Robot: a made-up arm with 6 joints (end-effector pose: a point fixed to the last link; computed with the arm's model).
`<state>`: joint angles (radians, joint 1 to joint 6).
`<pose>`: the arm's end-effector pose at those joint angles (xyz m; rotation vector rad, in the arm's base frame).
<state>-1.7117 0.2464 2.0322 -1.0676 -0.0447 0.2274</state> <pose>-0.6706 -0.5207 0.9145 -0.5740 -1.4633 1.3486</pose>
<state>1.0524 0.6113 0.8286 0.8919 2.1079 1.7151</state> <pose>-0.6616 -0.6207 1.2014 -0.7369 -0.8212 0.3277</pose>
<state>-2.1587 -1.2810 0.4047 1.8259 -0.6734 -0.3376</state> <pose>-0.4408 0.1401 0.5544 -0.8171 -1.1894 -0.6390</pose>
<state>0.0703 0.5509 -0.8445 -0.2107 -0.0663 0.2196</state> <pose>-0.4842 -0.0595 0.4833 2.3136 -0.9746 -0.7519</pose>
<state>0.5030 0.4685 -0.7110 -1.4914 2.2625 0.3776</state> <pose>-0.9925 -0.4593 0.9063 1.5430 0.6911 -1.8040</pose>
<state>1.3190 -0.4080 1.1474 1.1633 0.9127 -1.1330</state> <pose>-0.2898 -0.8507 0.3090 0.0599 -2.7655 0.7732</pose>
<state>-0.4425 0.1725 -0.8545 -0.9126 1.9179 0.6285</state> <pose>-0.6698 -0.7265 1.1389 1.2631 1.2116 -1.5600</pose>
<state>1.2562 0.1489 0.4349 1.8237 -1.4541 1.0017</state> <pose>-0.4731 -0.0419 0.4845 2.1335 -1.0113 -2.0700</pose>
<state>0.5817 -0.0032 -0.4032 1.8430 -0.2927 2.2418</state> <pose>-0.3106 -0.1258 0.6298 2.3114 -0.7098 -1.7101</pose>
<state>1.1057 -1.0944 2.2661 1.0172 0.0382 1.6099</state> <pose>-0.1336 -0.1623 0.9986 -0.2735 0.3796 -0.3561</pose>
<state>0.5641 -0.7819 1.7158 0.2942 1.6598 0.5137</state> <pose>-0.8580 -0.3090 0.4556 -0.1904 -1.5223 -0.2959</pose>
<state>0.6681 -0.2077 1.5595 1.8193 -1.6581 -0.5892</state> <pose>-0.0847 -0.0235 0.8982 -1.0926 -0.5023 2.6194</pose>
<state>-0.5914 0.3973 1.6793 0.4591 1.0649 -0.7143</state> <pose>0.5421 -0.3880 0.6339 -0.6526 2.1419 -0.5987</pose>
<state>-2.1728 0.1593 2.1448 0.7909 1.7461 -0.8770</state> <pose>-0.5795 0.5698 0.3660 -2.6293 0.2335 1.2340</pose>
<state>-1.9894 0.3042 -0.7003 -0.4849 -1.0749 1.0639</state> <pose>0.0924 0.3645 0.8260 -1.6110 -1.1261 -2.0785</pose>
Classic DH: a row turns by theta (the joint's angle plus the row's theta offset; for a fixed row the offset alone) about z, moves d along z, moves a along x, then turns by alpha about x. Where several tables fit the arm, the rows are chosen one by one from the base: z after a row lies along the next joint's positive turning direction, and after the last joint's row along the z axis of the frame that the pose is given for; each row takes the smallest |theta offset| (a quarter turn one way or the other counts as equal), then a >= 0, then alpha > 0; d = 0 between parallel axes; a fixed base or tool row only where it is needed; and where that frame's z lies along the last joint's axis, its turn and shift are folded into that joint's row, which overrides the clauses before.
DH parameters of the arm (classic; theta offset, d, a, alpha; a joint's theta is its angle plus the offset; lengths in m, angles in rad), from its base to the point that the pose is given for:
base (fixed): -0.7158 -0.6197 -0.0449 -2.9926
joint 1: -0.7213 -1.4342 0.0147 -1.683
joint 2: 1.4955 -0.0394 0.0129 1.5067
joint 3: 0 0.1327 -0.128 1.6349
joint 4: -0.5831 -0.3086 0.2551 -0.9474
joint 5: 0 -0.0148 -0.0144 -2.1942
joint 6: -0.606 -0.4075 0.086 -1.5708
tool (fixed): 3.1416 0.415 0 0

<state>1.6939 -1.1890 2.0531 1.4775 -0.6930 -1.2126</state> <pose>-0.3879 -0.4159 0.3944 -0.4360 -1.9891 0.5530</pose>
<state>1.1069 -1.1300 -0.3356 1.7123 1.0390 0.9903</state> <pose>0.2246 -0.6518 0.3232 1.2308 0.1459 1.3385</pose>
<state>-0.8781 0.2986 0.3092 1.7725 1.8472 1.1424</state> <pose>0.5942 0.2331 1.3132 0.3230 -0.2776 2.6846</pose>
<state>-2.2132 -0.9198 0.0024 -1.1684 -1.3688 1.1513</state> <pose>0.0918 0.3002 0.4593 -1.9794 -1.5356 -1.5313</pose>
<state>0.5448 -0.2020 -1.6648 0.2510 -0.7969 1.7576</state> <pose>-0.1433 -0.6301 1.0080 1.0136 0.1158 -0.2501</pose>
